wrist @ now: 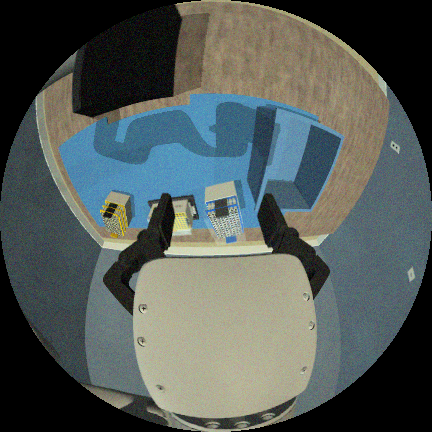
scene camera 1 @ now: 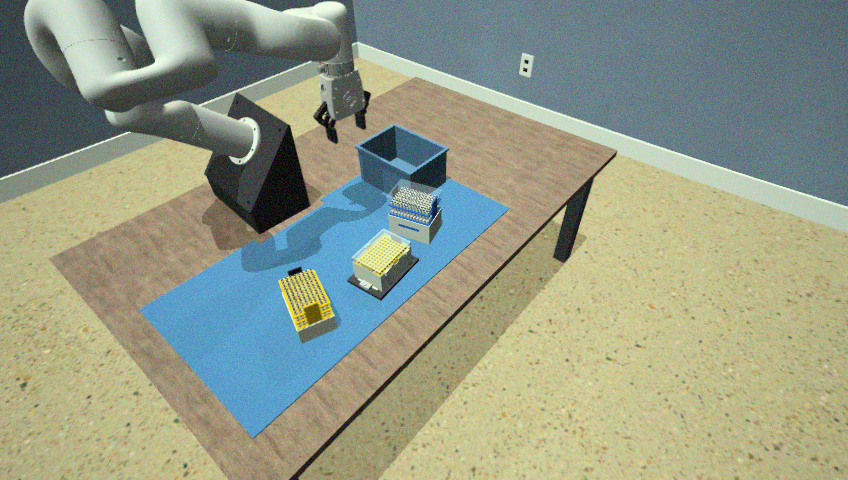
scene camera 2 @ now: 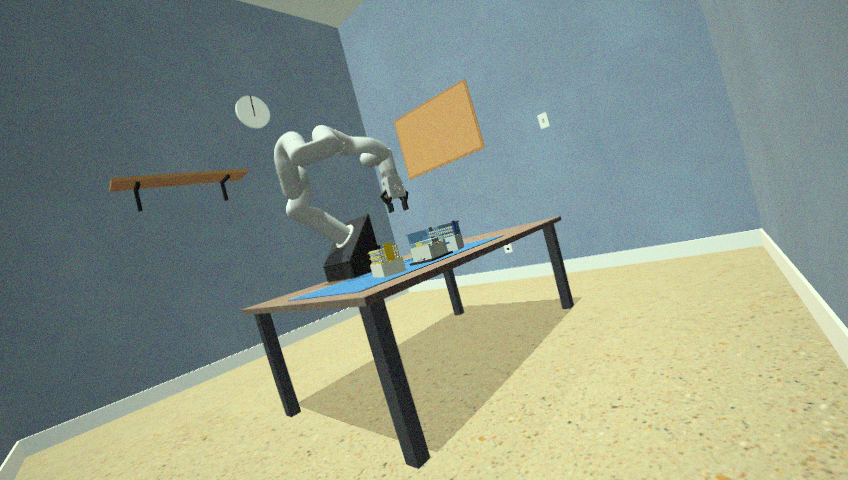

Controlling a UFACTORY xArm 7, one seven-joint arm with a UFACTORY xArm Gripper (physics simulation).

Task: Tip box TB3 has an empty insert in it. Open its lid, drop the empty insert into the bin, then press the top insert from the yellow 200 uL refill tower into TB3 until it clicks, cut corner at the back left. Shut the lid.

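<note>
My gripper (scene camera 1: 346, 134) (scene camera 2: 398, 209) (wrist: 217, 203) is open and empty, high above the table on the robot-base side of the bin. The blue-grey bin (scene camera 1: 373, 168) (wrist: 319, 150) stands open at the far end of the mat. A pale tip box (scene camera 1: 373, 277) (scene camera 2: 427, 252) with a yellow insert and a clear lid that looks shut sits on a dark holder plate; its label is not readable. A finger partly hides this box in the wrist view. The yellow refill tower (scene camera 1: 306, 297) (scene camera 2: 387, 267) (wrist: 116, 217) stands apart from it, with stacked yellow inserts bearing tips.
A blue-and-white refill tower (scene camera 1: 410, 226) (scene camera 2: 454, 241) (wrist: 220, 192), with a clear cover, stands between the tip box and the bin. The black robot base (scene camera 1: 270, 190) stands beside the blue mat (scene camera 1: 238, 362). A small black piece (scene camera 1: 295, 271) shows behind the yellow tower.
</note>
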